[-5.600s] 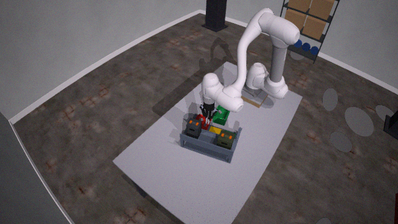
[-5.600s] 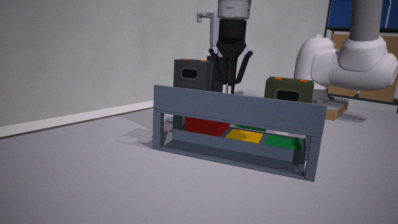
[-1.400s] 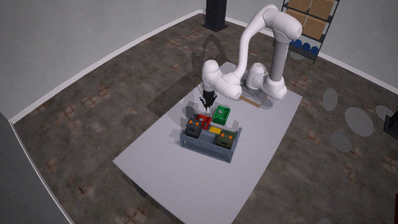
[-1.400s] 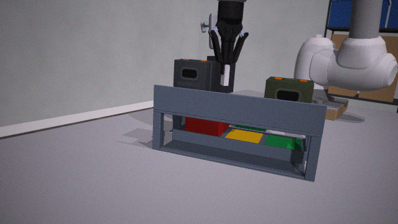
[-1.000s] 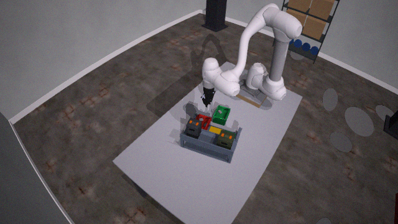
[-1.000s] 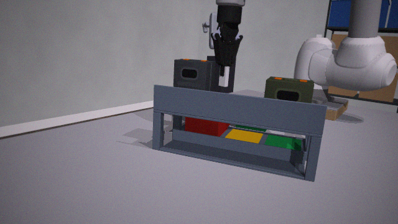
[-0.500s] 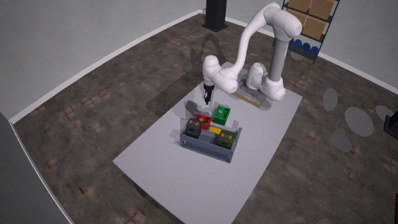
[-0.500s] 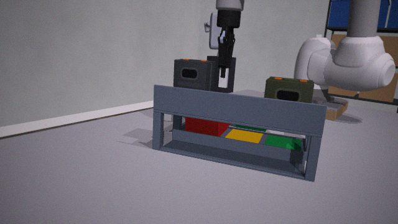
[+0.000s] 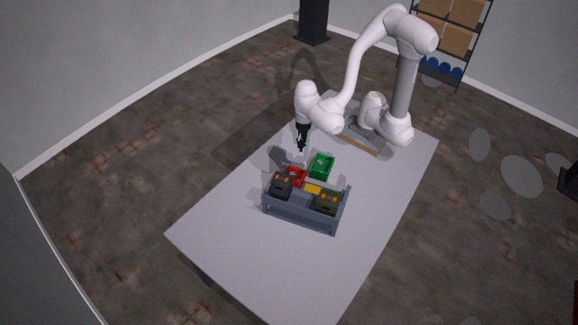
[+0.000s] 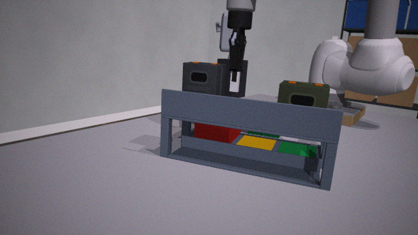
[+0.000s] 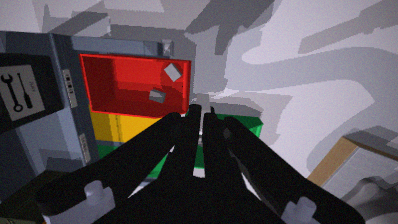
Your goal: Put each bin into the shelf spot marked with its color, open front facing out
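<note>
The red bin is 11 cm below my hand, 11 cm ahead of it and 4 cm to the left of it. Round my hand: olive box 31 cm to the left, 16 cm ahead, 1 cm below; then green bin 12 cm below, 9 cm to the left, 9 cm behind; then dark grey box 25 cm ahead, 10 cm to the left, 1 cm above.
</note>
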